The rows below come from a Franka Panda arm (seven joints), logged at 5 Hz.
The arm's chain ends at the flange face. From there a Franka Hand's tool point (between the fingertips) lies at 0.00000 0.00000 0.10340 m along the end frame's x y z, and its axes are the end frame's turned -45 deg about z.
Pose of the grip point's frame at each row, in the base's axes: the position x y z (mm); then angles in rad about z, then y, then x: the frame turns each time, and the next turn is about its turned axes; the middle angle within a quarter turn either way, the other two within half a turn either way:
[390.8, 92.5, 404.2, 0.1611, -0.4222, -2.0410]
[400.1, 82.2, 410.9, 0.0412, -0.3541, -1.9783]
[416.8, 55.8, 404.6, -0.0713, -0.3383, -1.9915]
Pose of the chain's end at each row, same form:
[386.6, -1.6, 446.9, -0.1797, 0.2893, -2.0166]
[389.8, -13.2, 449.3, -0.2644, 0.3723, -1.9813]
[396.1, -37.3, 444.4, -0.3880, 0.3835, -1.9992]

